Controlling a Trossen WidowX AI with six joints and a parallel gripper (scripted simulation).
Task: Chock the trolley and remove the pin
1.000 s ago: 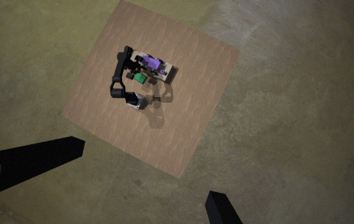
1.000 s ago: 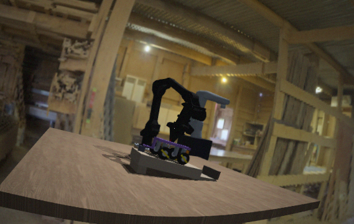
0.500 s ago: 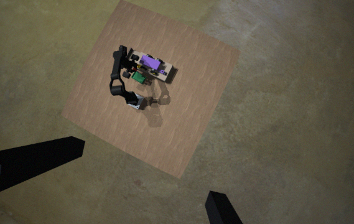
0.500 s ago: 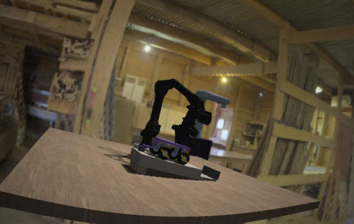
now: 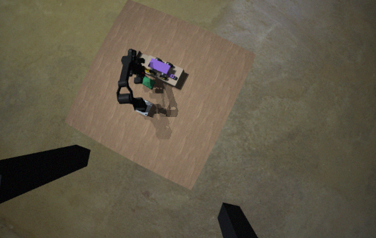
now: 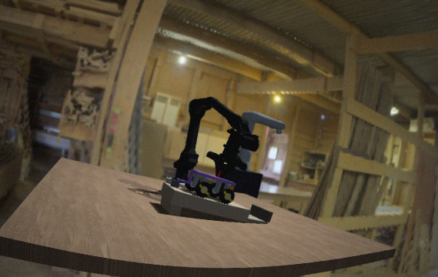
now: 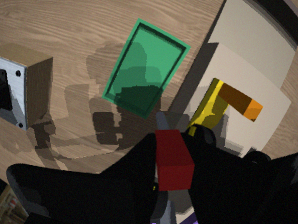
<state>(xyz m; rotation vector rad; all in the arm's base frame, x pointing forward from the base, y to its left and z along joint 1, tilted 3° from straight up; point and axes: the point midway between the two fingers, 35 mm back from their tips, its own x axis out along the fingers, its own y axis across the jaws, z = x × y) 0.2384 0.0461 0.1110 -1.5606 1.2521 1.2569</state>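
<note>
The red-headed stop pin is right at my gripper tip. Round my gripper tip: green tray 3 cm behind, 1 cm to the left, 14 cm below; purple trolley 9 cm ahead, 10 cm to the right, 2 cm below; yellow chock 6 cm ahead, 5 cm below.
</note>
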